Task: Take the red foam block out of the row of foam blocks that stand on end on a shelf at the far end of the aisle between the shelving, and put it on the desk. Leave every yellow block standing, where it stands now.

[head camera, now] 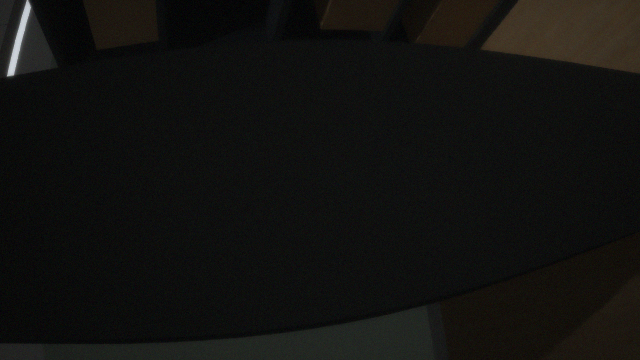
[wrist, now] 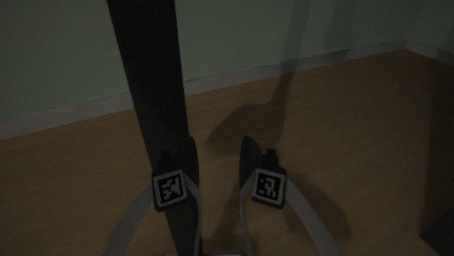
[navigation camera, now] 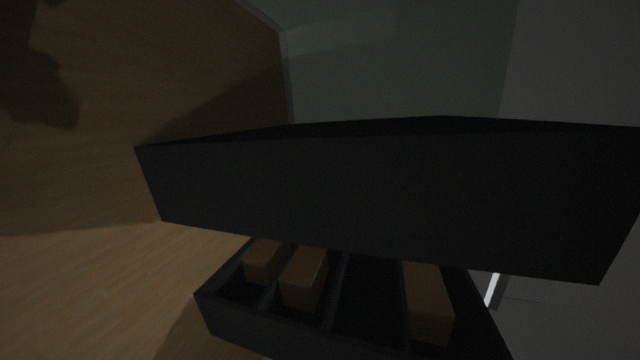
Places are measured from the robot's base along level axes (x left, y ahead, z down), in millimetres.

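Where they show: gripper, fingertip midpoint: (wrist: 218, 154).
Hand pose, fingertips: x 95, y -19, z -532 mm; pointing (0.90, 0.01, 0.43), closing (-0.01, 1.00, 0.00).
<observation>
After its pixels a point has its place.
My gripper (wrist: 218, 154) @(x 95, y -19, z -532 mm) is open and empty in the wrist view, with its two dark fingertips apart above the wooden floor. The red foam block, the yellow blocks and the desk cannot be made out in any of the views. A dark shelving unit (head camera: 320, 190) @(x 56, y 684, z -1137 mm) (navigation camera: 375, 185) @(x 79, y 674, z -1237 mm) stands close by, its big dark panel filling much of the head and navigation views. The picture is dim.
Brown boxes (head camera: 125, 22) (navigation camera: 304, 277) sit between the shelving's dark boards. A dark post (wrist: 157, 75) rises left of the fingers. A green wall (navigation camera: 400, 65) @(x 1476, y 2103, z -1437 mm) (wrist: 240, 35) @(x 1247, y 140, z -295 mm) meets the wooden floor (navigation camera: 75, 190) @(x -10, y 422, z 0 mm) (wrist: 325, 130) @(x 758, y 513, z 0 mm). A dark corner (wrist: 442, 235) @(x 198, y 623, z -65 mm) shows at lower right in the wrist view.
</observation>
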